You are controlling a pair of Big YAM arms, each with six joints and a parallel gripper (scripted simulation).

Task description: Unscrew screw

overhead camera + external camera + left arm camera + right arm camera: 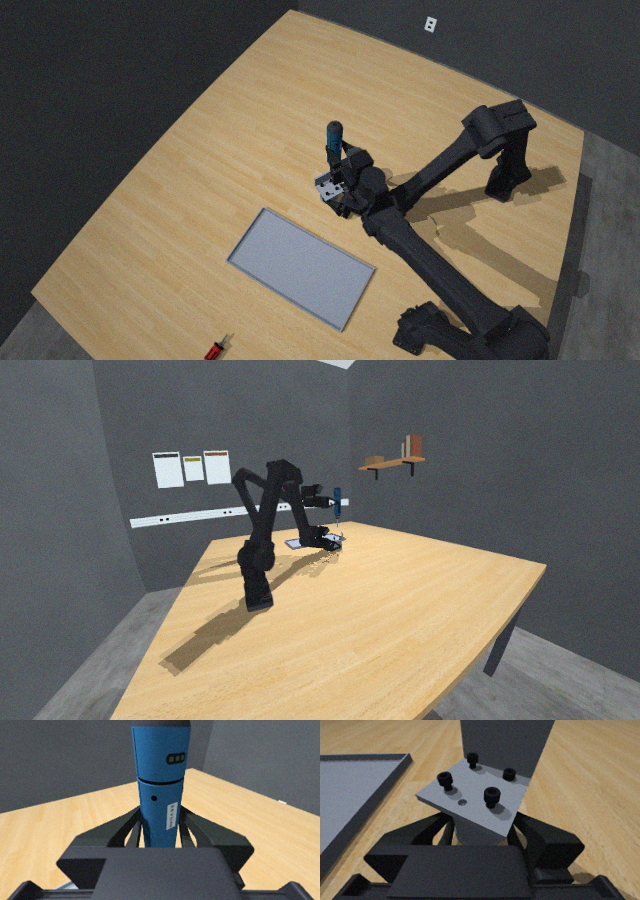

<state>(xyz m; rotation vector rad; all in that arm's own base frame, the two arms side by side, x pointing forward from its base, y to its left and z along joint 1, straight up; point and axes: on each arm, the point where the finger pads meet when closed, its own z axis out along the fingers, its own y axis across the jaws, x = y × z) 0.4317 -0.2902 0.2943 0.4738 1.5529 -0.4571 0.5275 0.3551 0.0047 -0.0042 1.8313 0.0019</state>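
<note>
My right gripper is now 1 cm below the joint module. The rest, counted from my right hand: grey bracket 5 cm above; then grey tray 8 cm behind, 25 cm to the left, 2 cm below.
</note>
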